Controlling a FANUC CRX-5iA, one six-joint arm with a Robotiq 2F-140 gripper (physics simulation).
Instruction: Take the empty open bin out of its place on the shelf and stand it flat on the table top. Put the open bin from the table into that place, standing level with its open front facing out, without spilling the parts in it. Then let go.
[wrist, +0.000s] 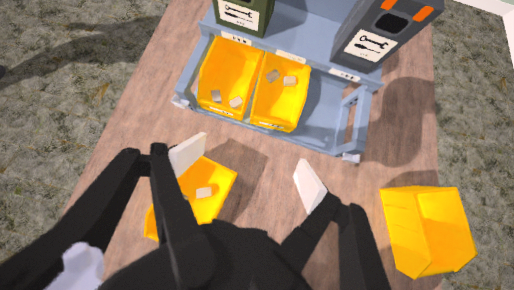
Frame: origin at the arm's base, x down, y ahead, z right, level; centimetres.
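Where they show: gripper, fingertip midpoint: (251, 155).
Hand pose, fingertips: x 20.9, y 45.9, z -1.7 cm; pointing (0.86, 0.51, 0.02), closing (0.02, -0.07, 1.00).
Note:
Each offset is from my fingertips to the top centre of the thing. "pt": to the spot under its first point. Level surfaces: height alone.
My gripper (251, 155) is open and empty, its white pads wide apart over the table top {dx +14.3 cm} (145, 110) in front of the shelf {pt dx +5.8, dy +13.3, dz +21.7 cm} (367, 115). The bin with parts {pt dx +14.0, dy -4.0, dz -5.6 cm} (220, 177) is a yellow open bin on the table at the lower left, partly hidden by the left finger; a pale block shows in it. The other yellow bin {pt dx +10.3, dy -6.0, dz +43.7 cm} (445, 227) is on the table at the right, apart from the gripper; no parts show in it. The shelf's lower right place (320, 117) is vacant, beside two yellow bins {pt dx +13.4, dy +22.7, dz -9.1 cm} (230, 70) {pt dx +13.4, dy +18.6, dz +4.7 cm} (280, 95) that each hold two small blocks.
A dark green bin {pt dx +1.0, dy +24.4, dz -5.6 cm} (245, 17) and a dark grey bin {pt dx -2.7, dy +21.5, dz +17.3 cm} (385, 40) with orange marks stand on the shelf's upper level. The shelf's open side frame is at its right end. The table's right edge is close to the right yellow bin.

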